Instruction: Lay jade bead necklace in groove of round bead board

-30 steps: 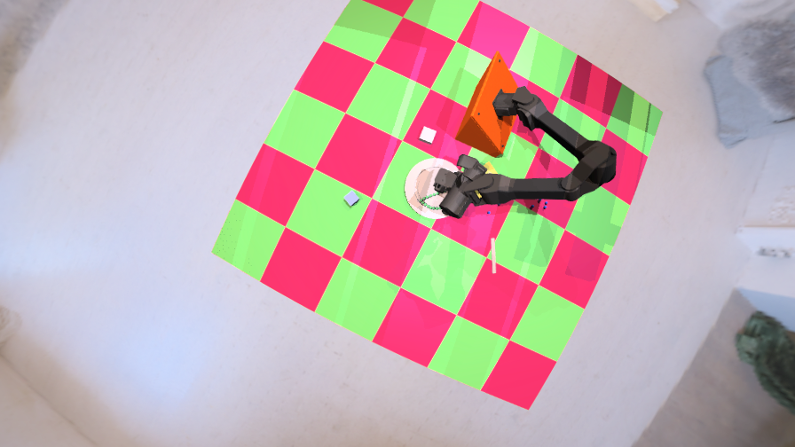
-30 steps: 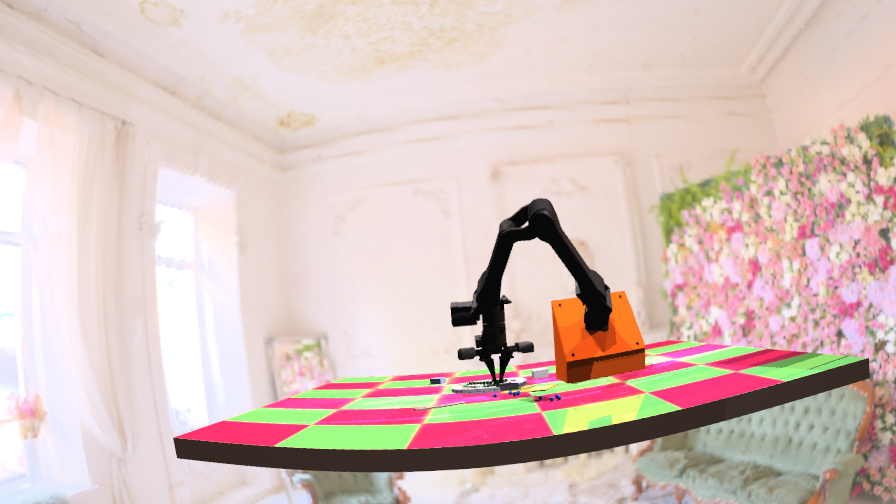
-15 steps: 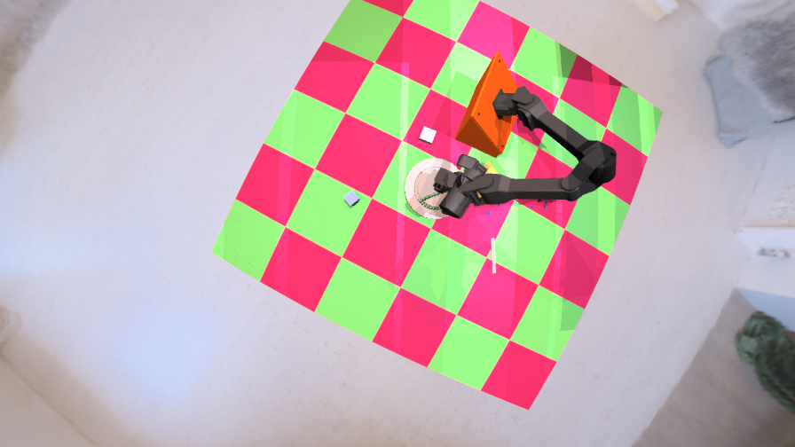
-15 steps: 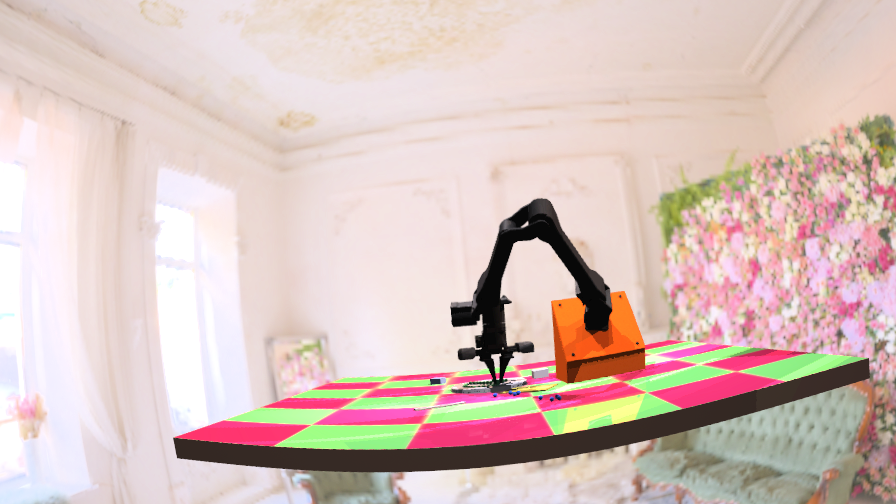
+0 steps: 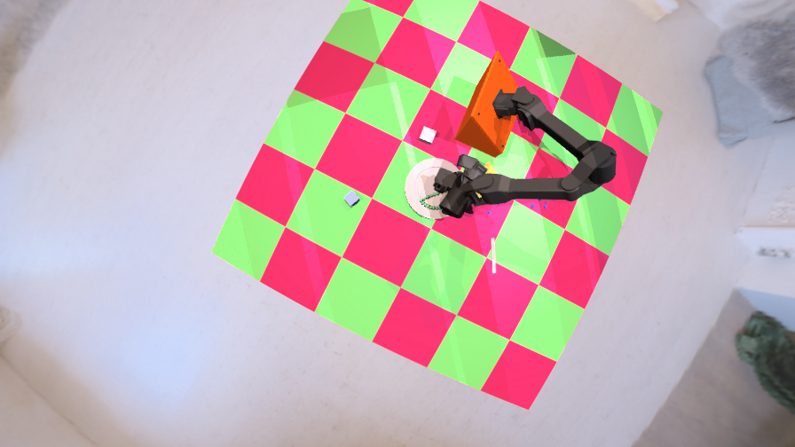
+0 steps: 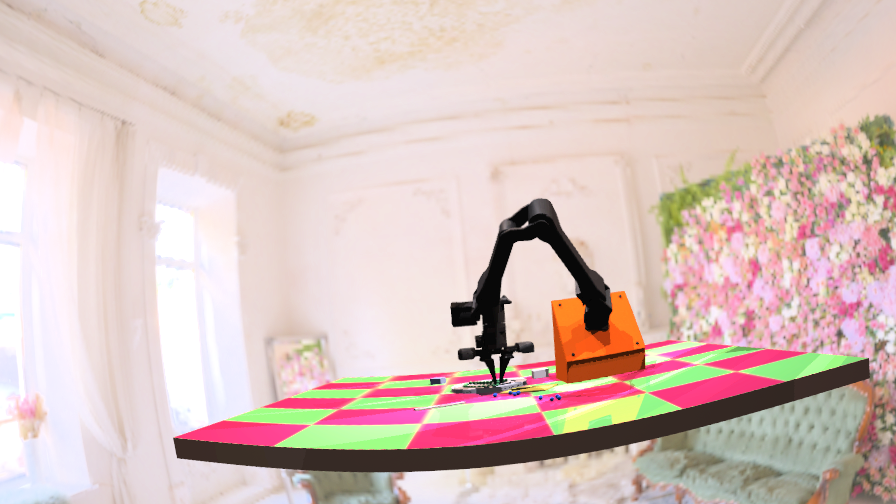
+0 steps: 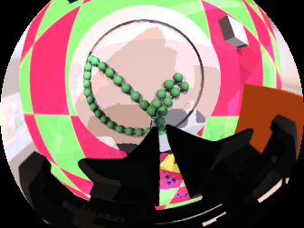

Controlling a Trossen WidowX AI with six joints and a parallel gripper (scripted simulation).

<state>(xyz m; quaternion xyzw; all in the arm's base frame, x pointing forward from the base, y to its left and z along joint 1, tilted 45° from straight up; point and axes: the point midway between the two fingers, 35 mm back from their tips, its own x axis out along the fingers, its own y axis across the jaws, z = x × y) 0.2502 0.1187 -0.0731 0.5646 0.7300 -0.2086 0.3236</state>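
Now: the round bead board 5 cm to the right of my gripper tip, 3 cm ahead of it and 1 cm below it. From my gripper tip the other things lie so: white cube (17 cm to the right, 11 cm behind); thin white stick (23 cm to the left, 11 cm ahead, 1 cm below); yellow patch (8 cm behind, 7 cm to the left, 1 cm below).
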